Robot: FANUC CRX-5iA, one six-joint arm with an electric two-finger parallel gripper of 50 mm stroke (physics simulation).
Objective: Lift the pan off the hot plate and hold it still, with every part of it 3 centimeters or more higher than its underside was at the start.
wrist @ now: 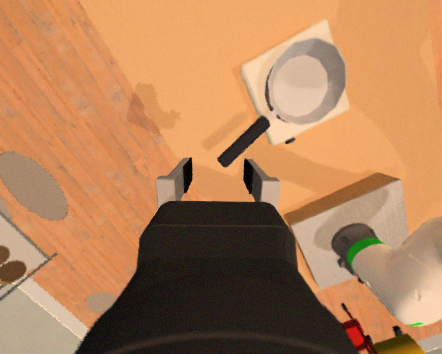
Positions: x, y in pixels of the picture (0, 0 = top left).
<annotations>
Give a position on a grey pan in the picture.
At 307, 81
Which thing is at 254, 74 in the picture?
A hot plate.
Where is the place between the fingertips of my gripper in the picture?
At 218, 169
</annotations>
